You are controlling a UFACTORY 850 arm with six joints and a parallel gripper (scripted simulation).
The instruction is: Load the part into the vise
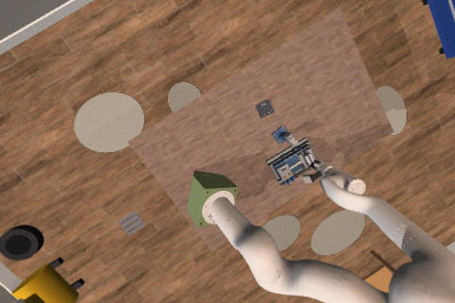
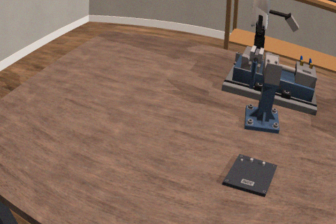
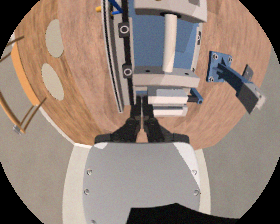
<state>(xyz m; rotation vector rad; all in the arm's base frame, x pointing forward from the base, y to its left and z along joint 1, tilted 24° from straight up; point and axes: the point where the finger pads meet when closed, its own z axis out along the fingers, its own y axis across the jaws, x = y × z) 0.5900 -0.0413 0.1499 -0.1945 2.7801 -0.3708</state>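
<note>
My hand is 40 mm to the right of the part and 20 mm above it. Round my hand: air cylinder: 170 mm behind, 20 mm to the left, 40 mm below.
</note>
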